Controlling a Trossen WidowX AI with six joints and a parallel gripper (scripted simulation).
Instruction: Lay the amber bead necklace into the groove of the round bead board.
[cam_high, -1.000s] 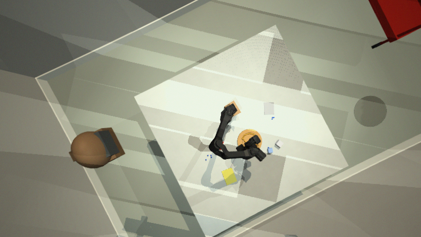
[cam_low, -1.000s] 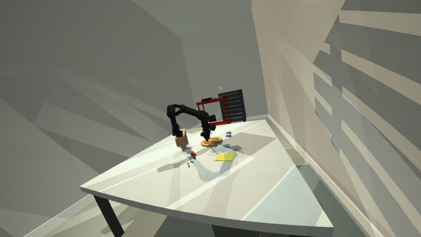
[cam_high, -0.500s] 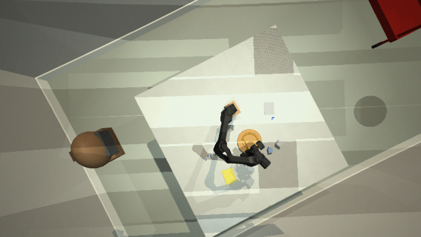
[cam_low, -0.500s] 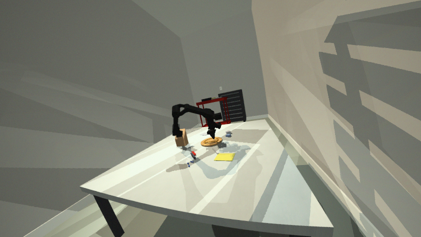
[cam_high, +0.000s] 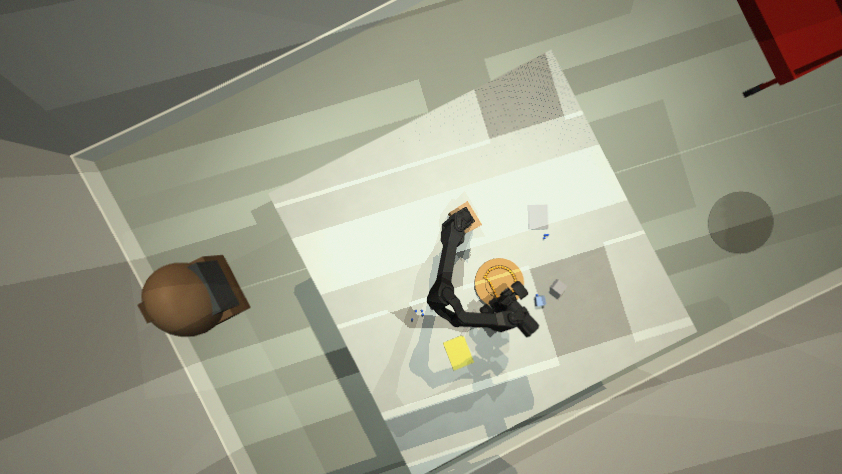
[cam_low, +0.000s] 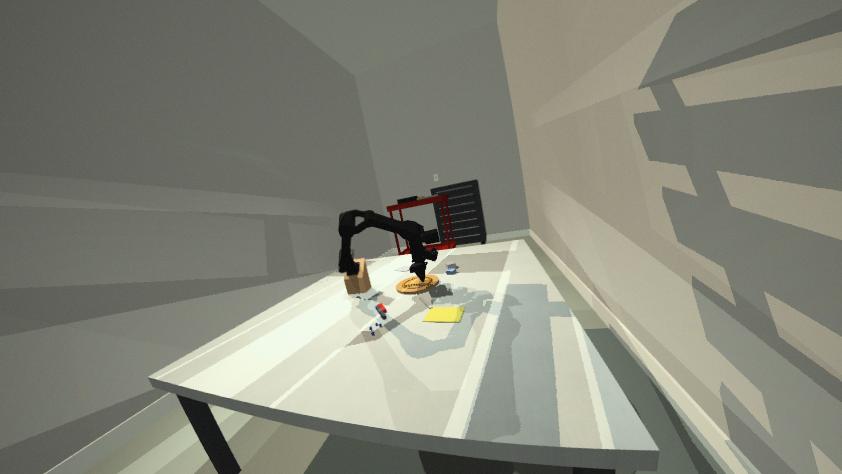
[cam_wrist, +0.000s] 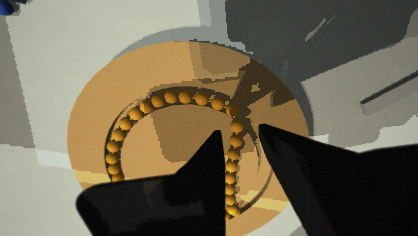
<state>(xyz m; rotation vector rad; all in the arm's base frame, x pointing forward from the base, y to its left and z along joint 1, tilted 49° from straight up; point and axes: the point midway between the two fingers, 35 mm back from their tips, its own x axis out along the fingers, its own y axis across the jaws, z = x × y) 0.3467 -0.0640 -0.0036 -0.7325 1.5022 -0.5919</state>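
My gripper tip is now 40 mm to the right of the round bead board, 40 mm past it and 30 mm above it. The rest, counted from my gripper tip: light blue cube (140 mm to the left, 110 mm ahead, 20 mm below); then red-handled tool (190 mm to the right, 130 mm behind, 30 mm below); then white cube (240 mm to the left, 100 mm ahead, 20 mm below).
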